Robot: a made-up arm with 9 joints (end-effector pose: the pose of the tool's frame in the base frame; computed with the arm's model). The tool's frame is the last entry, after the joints.
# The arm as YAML. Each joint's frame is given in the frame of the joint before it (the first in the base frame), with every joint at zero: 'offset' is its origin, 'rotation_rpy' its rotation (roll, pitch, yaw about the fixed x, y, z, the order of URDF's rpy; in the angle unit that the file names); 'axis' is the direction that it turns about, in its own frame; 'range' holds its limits. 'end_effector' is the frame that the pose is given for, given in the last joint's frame.
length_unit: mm
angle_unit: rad
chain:
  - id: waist
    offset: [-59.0, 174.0, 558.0]
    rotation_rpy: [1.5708, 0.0, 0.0]
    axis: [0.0, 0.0, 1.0]
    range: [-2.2, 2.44]
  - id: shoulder
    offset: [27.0, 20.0, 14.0]
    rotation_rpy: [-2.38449, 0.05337, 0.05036]
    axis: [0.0, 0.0, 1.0]
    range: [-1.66, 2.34]
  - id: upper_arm
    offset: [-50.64, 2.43, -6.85]
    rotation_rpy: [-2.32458, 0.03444, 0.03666]
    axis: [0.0, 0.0, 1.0]
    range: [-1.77, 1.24]
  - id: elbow
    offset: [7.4, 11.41, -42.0]
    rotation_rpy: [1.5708, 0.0, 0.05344]
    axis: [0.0, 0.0, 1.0]
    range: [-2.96, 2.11]
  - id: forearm
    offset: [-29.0, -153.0, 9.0]
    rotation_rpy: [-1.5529, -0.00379, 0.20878]
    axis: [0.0, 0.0, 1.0]
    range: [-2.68, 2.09]
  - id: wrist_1
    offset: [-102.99, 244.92, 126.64]
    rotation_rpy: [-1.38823, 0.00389, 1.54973]
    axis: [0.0, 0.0, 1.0]
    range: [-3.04, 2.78]
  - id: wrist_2
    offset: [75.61, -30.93, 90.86]
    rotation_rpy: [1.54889, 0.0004, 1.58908]
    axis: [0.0, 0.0, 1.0]
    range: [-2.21, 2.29]
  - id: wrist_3
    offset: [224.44, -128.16, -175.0]
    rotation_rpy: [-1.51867, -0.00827, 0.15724]
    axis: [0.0, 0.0, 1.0]
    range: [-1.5, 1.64]
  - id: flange
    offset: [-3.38, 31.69, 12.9]
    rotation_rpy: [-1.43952, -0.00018, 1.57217]
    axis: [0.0, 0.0, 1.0]
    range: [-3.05, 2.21]
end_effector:
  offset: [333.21, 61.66, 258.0]
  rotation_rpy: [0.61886, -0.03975, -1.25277]
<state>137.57 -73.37 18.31 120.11 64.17 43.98 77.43 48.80 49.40</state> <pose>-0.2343 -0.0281 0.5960 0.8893 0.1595 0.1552 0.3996</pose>
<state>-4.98 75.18 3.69 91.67 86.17 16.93 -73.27 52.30 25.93</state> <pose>0.1453 0.2736 1.1654 0.1329 0.7319 0.6527 0.1436</pose>
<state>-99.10 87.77 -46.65 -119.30 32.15 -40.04 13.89 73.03 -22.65</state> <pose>-0.1578 0.2728 0.6460 -0.1567 -0.5863 -0.0463 0.7934</pose>
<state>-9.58 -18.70 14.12 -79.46 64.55 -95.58 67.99 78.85 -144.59</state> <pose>0.1733 0.5077 0.1146 0.4940 0.5483 -0.3458 0.5794</pose>
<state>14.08 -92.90 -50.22 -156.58 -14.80 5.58 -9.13 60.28 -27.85</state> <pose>-0.2312 0.0367 0.8491 0.6442 -0.4868 0.0413 0.5885</pose>
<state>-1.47 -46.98 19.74 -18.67 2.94 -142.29 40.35 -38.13 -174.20</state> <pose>-0.3353 0.1958 0.5575 0.4141 -0.3324 -0.3918 0.7513</pose>
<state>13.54 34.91 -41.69 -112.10 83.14 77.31 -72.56 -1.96 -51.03</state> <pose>-0.0943 0.5587 0.4511 0.1547 -0.9101 -0.1358 0.3596</pose>
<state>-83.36 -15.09 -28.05 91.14 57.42 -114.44 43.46 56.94 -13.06</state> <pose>0.1899 0.0965 0.4101 -0.1595 -0.1843 0.7802 0.5760</pose>
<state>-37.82 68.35 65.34 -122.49 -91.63 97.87 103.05 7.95 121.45</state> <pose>-0.0421 -0.1828 0.6934 -0.6043 0.5868 0.4256 0.3307</pose>
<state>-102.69 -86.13 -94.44 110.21 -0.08 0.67 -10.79 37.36 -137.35</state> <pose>0.5264 0.1978 0.4365 0.3726 0.2373 -0.6166 0.6516</pose>
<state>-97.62 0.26 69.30 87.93 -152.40 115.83 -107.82 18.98 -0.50</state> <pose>-0.4552 0.6020 0.4204 0.2998 -0.2469 0.2611 0.8837</pose>
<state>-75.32 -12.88 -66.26 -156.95 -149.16 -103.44 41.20 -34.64 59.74</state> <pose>-0.4443 0.0956 1.1539 0.5627 -0.7966 0.0501 0.2151</pose>
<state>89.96 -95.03 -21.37 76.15 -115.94 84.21 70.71 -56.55 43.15</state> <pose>0.4189 0.2670 0.2498 -0.3537 0.0060 -0.1773 0.9184</pose>
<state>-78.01 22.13 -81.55 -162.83 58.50 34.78 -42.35 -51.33 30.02</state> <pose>0.2942 0.0947 0.4313 -0.3550 -0.1094 -0.7137 0.5938</pose>
